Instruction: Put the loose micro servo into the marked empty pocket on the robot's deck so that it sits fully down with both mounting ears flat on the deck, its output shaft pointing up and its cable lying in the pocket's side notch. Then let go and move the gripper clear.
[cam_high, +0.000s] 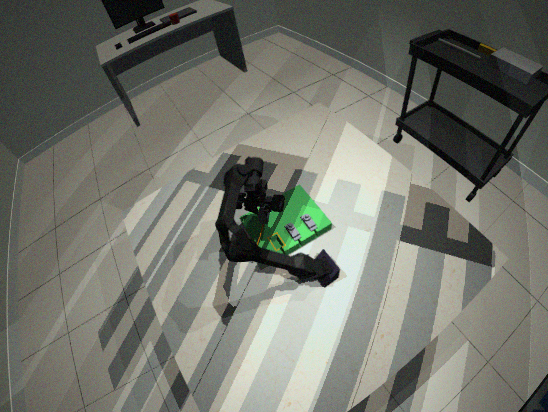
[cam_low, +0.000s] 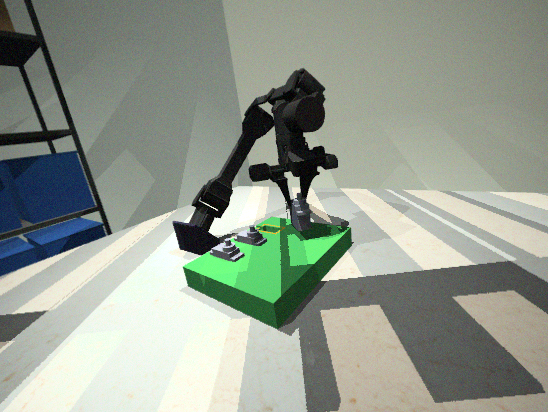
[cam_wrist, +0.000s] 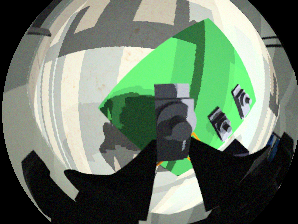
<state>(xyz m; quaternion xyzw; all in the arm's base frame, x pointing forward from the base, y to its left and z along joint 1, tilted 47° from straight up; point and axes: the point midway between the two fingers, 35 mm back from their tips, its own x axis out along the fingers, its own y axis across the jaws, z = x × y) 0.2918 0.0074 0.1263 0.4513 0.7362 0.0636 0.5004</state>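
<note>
My gripper tip is now 20 mm short of the green deck, 70 mm to the left of it and 100 mm above it.
</note>
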